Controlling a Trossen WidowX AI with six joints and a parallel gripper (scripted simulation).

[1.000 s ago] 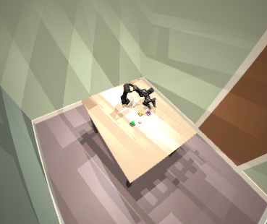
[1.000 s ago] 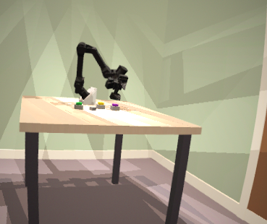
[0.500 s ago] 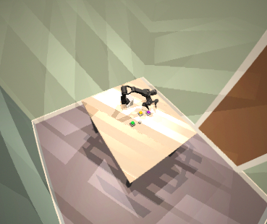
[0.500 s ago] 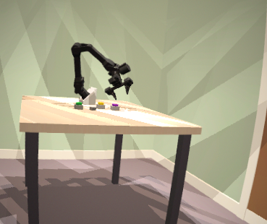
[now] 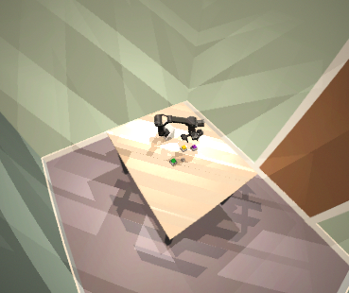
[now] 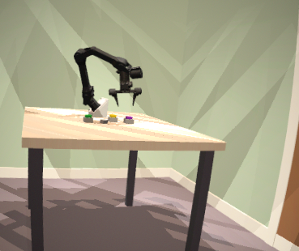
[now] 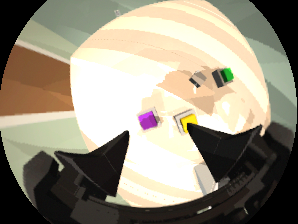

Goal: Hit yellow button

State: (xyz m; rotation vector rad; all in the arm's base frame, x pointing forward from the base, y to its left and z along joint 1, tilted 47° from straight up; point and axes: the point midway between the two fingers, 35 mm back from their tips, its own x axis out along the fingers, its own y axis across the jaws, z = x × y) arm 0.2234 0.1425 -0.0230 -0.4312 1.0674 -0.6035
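My gripper tip is now 60 mm to the left of the yellow button, 60 mm above it and 30 mm past it. The rest, counted from my gripper tip: purple button (60 mm below, 20 mm to the left, 10 mm ahead); then green button (220 mm to the right, 60 mm below, 40 mm ahead); then pale block (130 mm to the right, 80 mm below, 60 mm ahead).
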